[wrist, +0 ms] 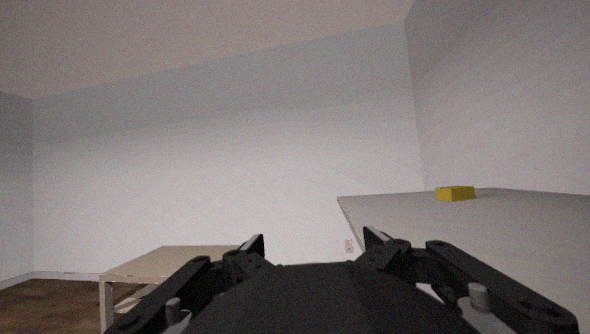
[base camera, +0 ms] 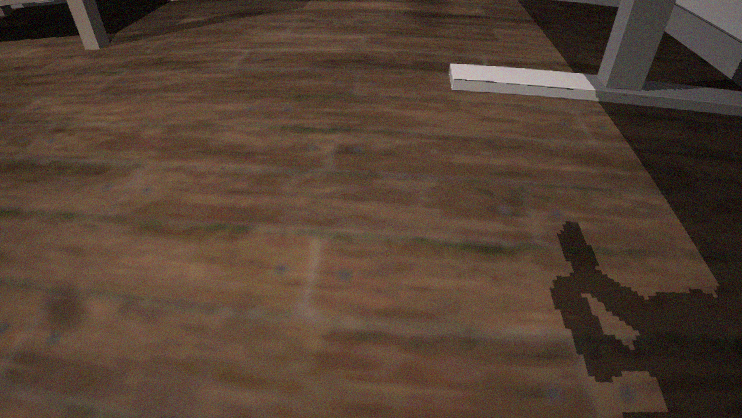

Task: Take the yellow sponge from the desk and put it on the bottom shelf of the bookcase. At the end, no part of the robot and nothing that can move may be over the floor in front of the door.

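Frame: origin at the arm's base, x ahead, y left, z up, level; millimetres.
Seen in the pictures: gripper, between the fingertips: [wrist: 313, 241].
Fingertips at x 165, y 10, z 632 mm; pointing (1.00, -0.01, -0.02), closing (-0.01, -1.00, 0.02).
Note:
Pixels of each thing's top centre, then the offset from my fingertips to it. "spot": a spot on its surface instead. Level surfaces: height alone.
- yellow sponge, centre of its top: [wrist: 453, 187] dx +546, dy -550, dz -33 mm
- desk, height of its surface: dz -78 mm
- low beige table-like piece, a spot on its surface: [wrist: 155, 260] spot: dx +1293, dy +1361, dz -578 mm
- light leg, a spot on its surface: [base camera: 89, 25] spot: dx +1005, dy +750, dz -960 mm
- wall outlet, centre of its top: [wrist: 348, 239] dx +1524, dy -334, dz -571 mm
- wooden floor, height of its surface: dz -1028 mm
The yellow sponge [wrist: 454, 193] lies on the desk [wrist: 525, 220], to the right in the wrist view, near the desk's far part. The desk's white foot bar [base camera: 519, 76] and its leg [base camera: 636, 46] show at the upper right in the base camera view. My gripper [wrist: 313, 241] is open, with nothing between its fingers. The sponge is beyond the fingers and to their right, apart from them. The bookcase's bottom shelf and the door cannot be made out in either view.
A low beige table-like piece [wrist: 155, 260] stands at the lower left in the wrist view. A light leg [base camera: 89, 25] stands at the upper left in the base camera view. A wall outlet [wrist: 349, 245] is left of the desk. The arm's shadow falls on the wooden floor [base camera: 311, 207].

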